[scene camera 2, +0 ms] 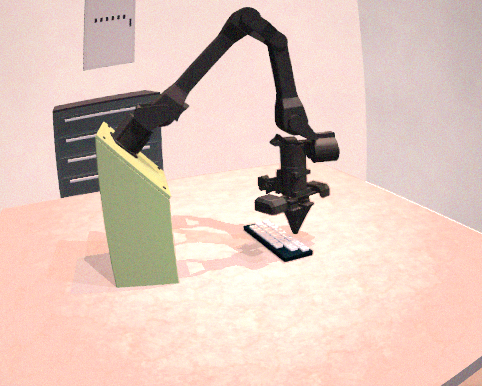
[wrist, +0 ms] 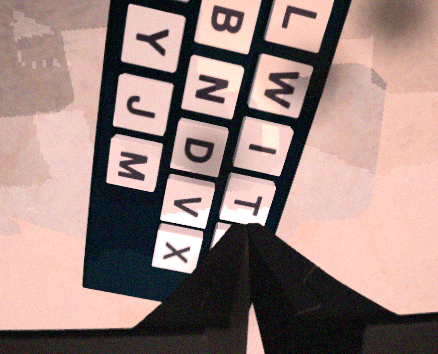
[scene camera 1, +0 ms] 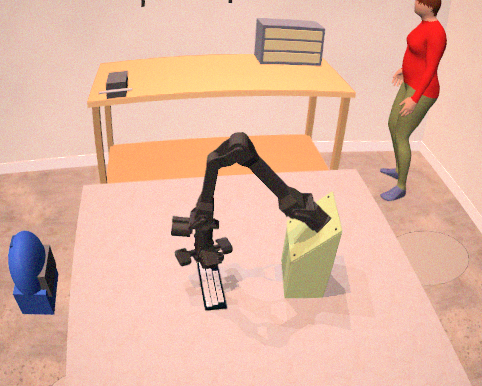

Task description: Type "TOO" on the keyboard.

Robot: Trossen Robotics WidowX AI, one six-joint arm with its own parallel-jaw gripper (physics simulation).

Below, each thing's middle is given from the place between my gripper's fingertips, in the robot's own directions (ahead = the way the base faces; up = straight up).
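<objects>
The T key (wrist: 246,199) is 20 mm below my hand. The V key (wrist: 187,201) is 20 mm behind my hand and 20 mm below it. The I key (wrist: 262,146) is 20 mm to the left of my hand, 10 mm ahead of it and 20 mm below it, while the X key (wrist: 177,248) sits 20 mm to the right of my hand, 30 mm behind it and 20 mm below it.
</objects>
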